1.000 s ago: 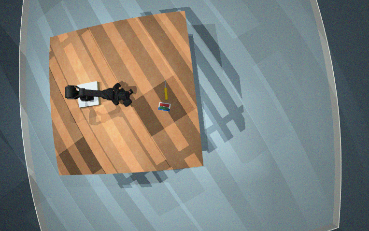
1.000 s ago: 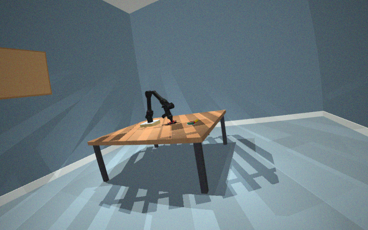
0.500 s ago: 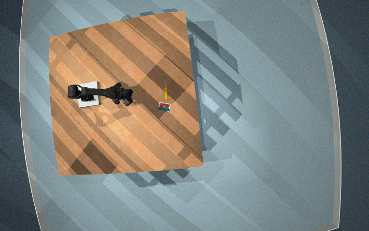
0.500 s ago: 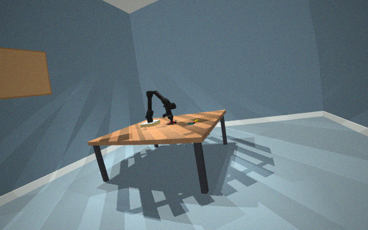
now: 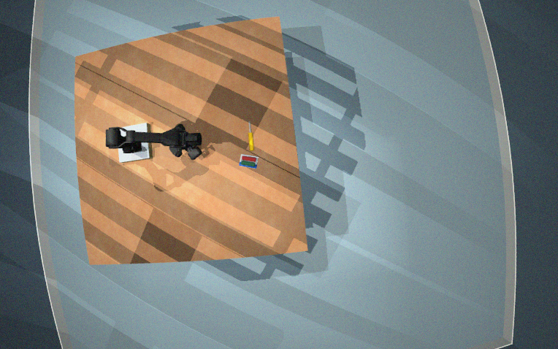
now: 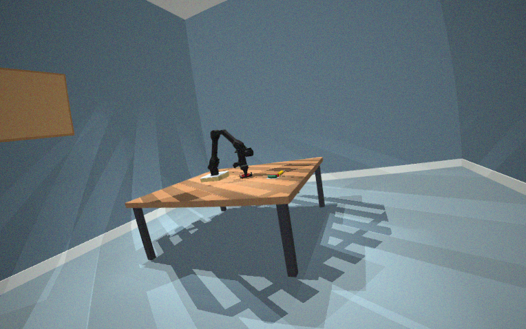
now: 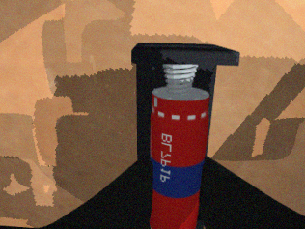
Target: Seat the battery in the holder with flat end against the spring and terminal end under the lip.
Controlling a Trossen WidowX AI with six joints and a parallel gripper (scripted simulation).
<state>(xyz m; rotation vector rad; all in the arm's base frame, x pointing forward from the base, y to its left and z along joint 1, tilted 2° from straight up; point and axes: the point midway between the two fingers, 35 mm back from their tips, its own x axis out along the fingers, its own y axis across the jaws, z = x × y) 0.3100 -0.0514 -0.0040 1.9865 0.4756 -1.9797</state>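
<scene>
Right now the grey coil spring is 40 mm behind my gripper tip, 20 mm to the right of it and 10 mm above it. Round my gripper tip: grey plate 30 mm behind, 10 mm to the right, 10 mm above; yellow-handled screwdriver 310 mm ahead, 20 mm to the right; battery 10 mm above.
</scene>
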